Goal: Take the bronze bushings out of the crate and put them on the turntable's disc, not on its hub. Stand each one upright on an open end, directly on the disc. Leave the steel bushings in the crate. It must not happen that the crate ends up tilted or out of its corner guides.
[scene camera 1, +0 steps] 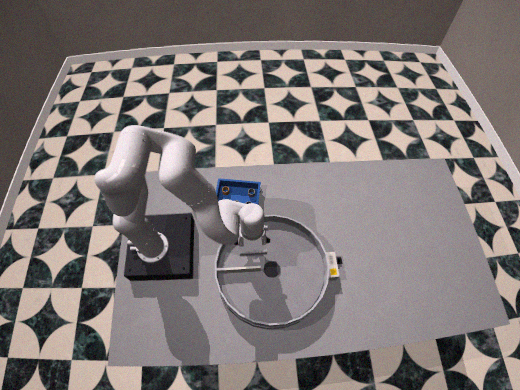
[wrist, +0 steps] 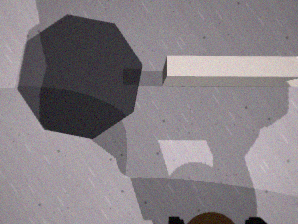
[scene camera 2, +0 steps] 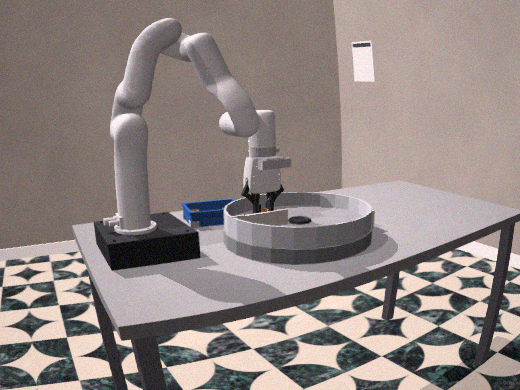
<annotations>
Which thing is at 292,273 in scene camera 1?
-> A turntable.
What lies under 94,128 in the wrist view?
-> A turntable.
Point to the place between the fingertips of my gripper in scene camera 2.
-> At 263,216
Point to a blue crate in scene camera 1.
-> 238,189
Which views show the blue crate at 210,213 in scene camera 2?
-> Scene camera 1 and scene camera 2 only.
</annotations>
